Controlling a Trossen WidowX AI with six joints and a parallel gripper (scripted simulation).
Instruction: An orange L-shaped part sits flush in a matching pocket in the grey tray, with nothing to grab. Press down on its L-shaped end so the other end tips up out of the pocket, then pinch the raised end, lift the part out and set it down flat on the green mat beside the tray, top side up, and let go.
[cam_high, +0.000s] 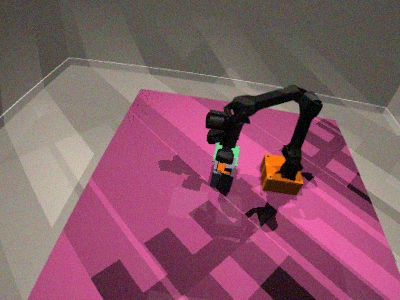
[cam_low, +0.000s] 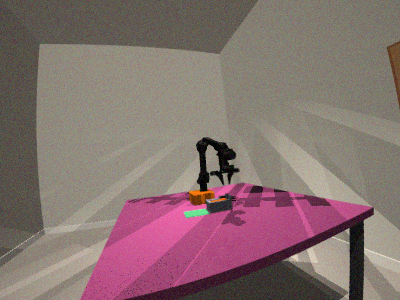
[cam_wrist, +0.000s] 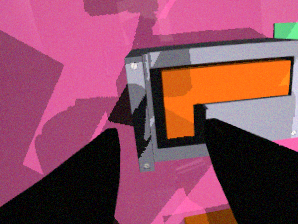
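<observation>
My gripper tip is now 2 cm past the orange l-shaped part, 5 cm to the left of it and 11 cm above it. Also, from my gripper tip: green mat 3 cm behind, 21 cm to the right, 17 cm below.
</observation>
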